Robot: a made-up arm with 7 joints. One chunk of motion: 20 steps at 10 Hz.
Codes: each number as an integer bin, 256 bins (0 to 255) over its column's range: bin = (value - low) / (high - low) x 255, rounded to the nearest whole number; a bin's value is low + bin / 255 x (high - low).
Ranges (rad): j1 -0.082..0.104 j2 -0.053..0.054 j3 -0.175..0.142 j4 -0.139..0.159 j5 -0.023..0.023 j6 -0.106..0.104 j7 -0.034..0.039
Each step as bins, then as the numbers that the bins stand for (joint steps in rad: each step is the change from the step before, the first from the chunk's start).
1 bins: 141 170 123 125 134 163 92
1 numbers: 0.02085 0.01833 -0.02209 0.00708 0.00117 0.02824 -0.00766
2 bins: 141 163 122 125 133 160 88
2 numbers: 0.02085 0.01540 -0.02334 0.00708 0.00099 0.02576 -0.00881
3 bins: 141 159 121 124 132 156 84
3 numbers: 0.02085 0.01372 -0.02458 0.00591 0.00081 0.02247 -0.00995
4 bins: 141 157 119 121 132 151 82
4 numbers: 0.02085 0.01288 -0.02707 0.00240 0.00081 0.01835 -0.01053
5 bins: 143 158 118 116 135 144 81
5 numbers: 0.02231 0.01330 -0.02831 -0.00344 0.00135 0.01259 -0.01081
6 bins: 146 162 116 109 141 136 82
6 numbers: 0.02449 0.01498 -0.03080 -0.01162 0.00244 0.00600 -0.01053
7 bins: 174 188 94 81 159 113 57
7 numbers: 0.04492 0.02589 -0.05815 -0.04434 0.00568 -0.01294 -0.01768
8 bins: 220 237 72 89 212 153 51
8 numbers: 0.07847 0.04645 -0.08549 -0.03499 0.01524 0.02000 -0.01940
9 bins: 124 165 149 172 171 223 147
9 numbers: 0.00845 0.01624 0.01023 0.06200 0.00785 0.07765 0.00808
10 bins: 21 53 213 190 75 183 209
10 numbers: -0.06668 -0.03076 0.08979 0.08304 -0.00947 0.04471 0.02583
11 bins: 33 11 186 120 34 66 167
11 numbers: -0.05793 -0.04838 0.05622 0.00124 -0.01687 -0.05165 0.01381
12 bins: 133 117 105 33 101 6 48
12 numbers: 0.01501 -0.00391 -0.04447 -0.10044 -0.00478 -0.10106 -0.02026
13 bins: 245 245 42 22 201 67 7
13 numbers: 0.09671 0.04980 -0.12279 -0.11329 0.01326 -0.05082 -0.03200
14 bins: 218 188 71 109 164 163 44
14 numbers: 0.07701 0.02589 -0.08674 -0.01162 0.00658 0.02824 -0.02140
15 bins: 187 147 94 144 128 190 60
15 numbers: 0.05440 0.00868 -0.05815 0.02928 0.00009 0.05047 -0.01682
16 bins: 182 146 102 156 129 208 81
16 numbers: 0.05075 0.00826 -0.04820 0.04331 0.00027 0.06529 -0.01081
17 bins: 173 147 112 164 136 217 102
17 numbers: 0.04419 0.00868 -0.03577 0.05265 0.00153 0.07271 -0.00480
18 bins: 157 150 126 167 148 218 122
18 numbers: 0.03252 0.00994 -0.01836 0.05616 0.00370 0.07353 0.00093
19 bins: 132 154 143 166 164 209 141
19 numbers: 0.01428 0.01162 0.00277 0.05499 0.00658 0.06612 0.00636
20 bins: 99 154 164 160 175 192 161
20 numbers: -0.00979 0.01162 0.02887 0.04798 0.00857 0.05212 0.01209
